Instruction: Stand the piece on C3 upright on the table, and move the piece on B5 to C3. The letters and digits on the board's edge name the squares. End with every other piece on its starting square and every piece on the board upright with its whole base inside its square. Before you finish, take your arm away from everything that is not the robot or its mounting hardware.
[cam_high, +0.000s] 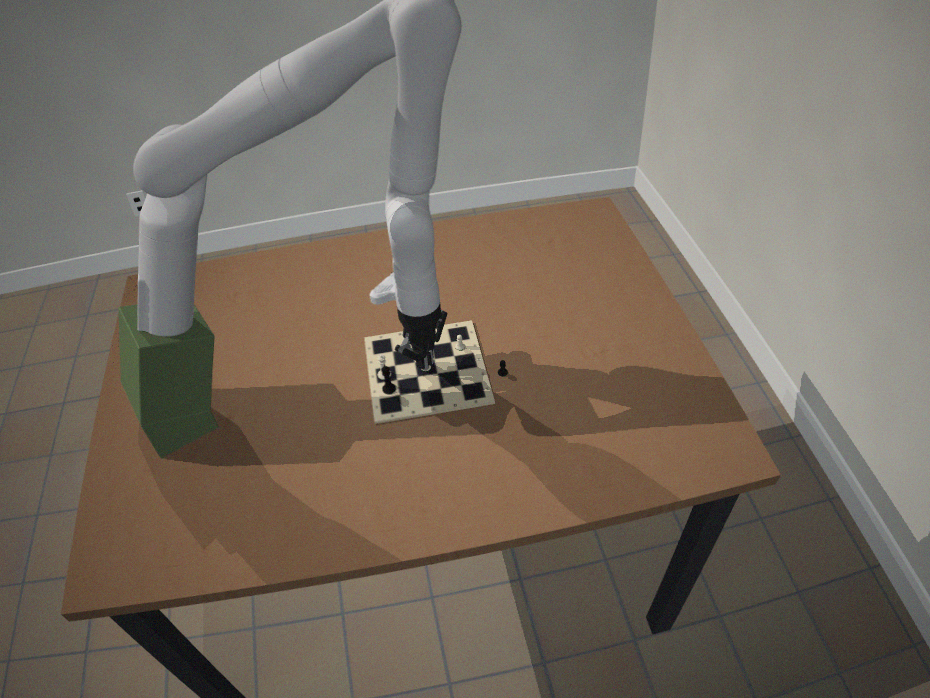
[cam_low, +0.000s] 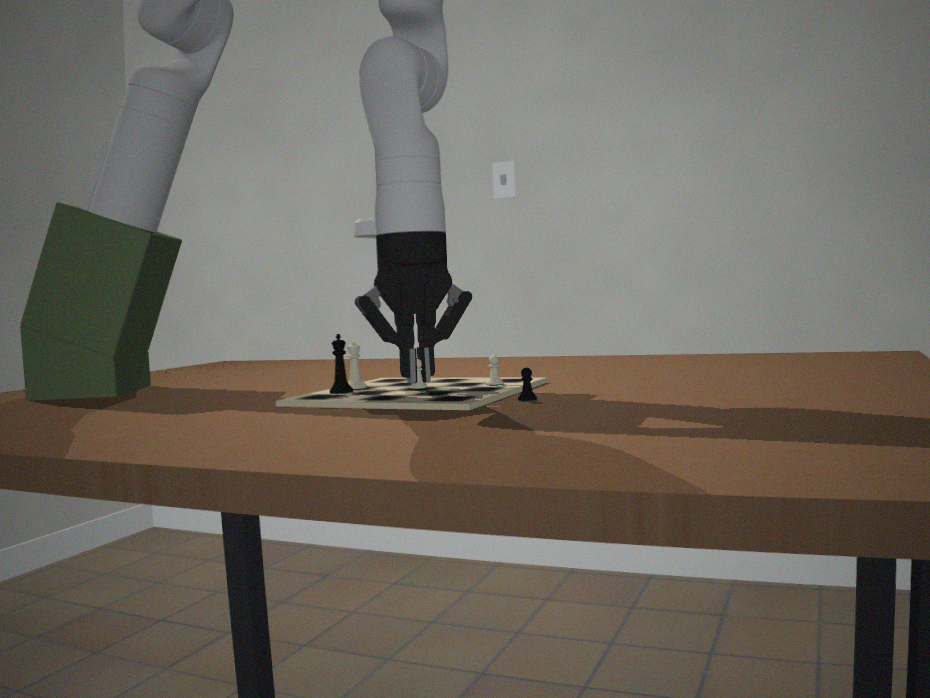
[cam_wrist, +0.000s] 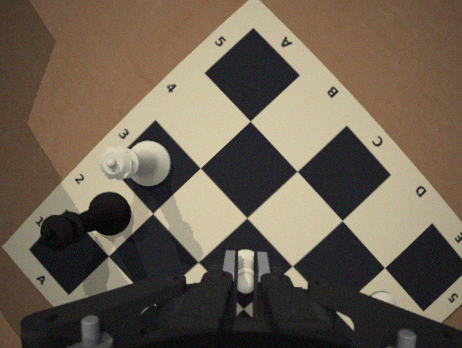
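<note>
The chessboard is 3 cm below my hand. Also, from my hand: tall white piece (8 cm behind, 1 cm to the left); black pawn (13 cm ahead, 6 cm to the right, 2 cm below); black king (8 cm behind, 3 cm to the right, 1 cm above).
</note>
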